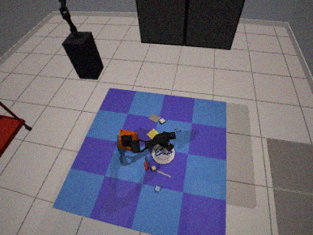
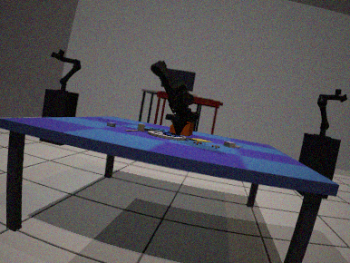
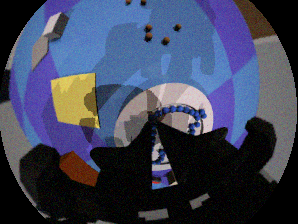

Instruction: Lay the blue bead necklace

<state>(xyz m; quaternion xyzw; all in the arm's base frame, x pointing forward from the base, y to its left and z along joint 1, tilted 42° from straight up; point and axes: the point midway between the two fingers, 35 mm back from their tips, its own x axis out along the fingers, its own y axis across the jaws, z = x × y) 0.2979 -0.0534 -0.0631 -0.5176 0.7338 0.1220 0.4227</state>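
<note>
My gripper tip is 1 cm short of the round white bead board, 5 cm to the left of it and 1 cm above it. Also, from my gripper tip: red-handled tool 12 cm behind, 17 cm to the right, 1 cm below; then yellow card 10 cm behind, 11 cm to the left, 1 cm below; then thin pale stick 4 cm ahead, 23 cm to the right, 1 cm below.
</note>
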